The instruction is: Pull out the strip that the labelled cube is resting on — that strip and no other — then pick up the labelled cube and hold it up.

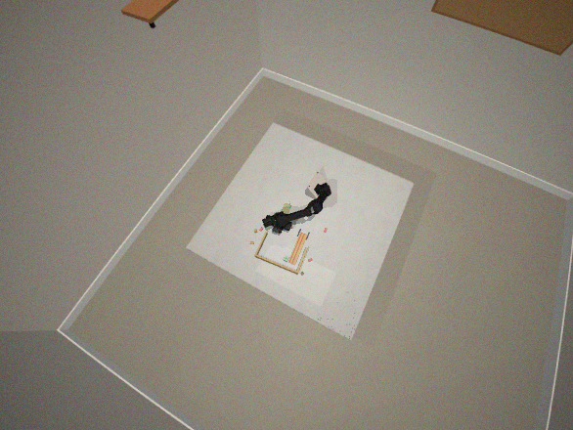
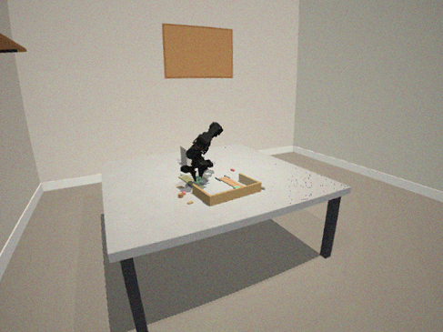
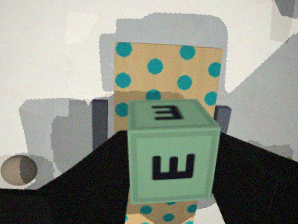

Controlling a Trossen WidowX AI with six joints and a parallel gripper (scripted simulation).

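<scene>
My gripper tip is now 8 cm past the strip, 2 cm to the left of it and 3 cm above it.
</scene>
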